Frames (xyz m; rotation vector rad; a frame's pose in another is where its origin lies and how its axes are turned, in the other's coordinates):
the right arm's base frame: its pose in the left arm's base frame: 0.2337 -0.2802 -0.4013 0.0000 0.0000 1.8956
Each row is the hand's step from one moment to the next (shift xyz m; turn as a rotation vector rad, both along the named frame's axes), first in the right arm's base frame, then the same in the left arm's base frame.
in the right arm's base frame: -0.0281 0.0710 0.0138 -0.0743 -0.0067 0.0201
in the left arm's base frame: -0.0583 -0.0493 0.0138 0.0301 -0.0683 0.0201
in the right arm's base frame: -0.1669 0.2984 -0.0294 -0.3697 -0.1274 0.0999
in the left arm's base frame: -0.2295 -0.2534 -0.0294 0.2387 -0.3097 0.0999
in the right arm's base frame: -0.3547 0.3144 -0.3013 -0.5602 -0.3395 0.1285
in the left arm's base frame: -0.1848 -0.4365 -0.3013 0.5005 -0.4226 0.1285
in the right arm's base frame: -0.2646 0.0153 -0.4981 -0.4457 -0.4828 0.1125
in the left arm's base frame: 0.0699 -0.2556 -0.4981 0.5998 -0.2683 0.1125
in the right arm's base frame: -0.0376 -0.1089 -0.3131 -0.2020 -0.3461 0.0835
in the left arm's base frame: 0.1152 -0.0009 -0.3131 0.3925 -0.0810 0.0835
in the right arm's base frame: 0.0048 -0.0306 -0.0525 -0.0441 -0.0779 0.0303
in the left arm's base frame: 0.0275 0.0143 -0.0525 0.0879 -0.0169 0.0303
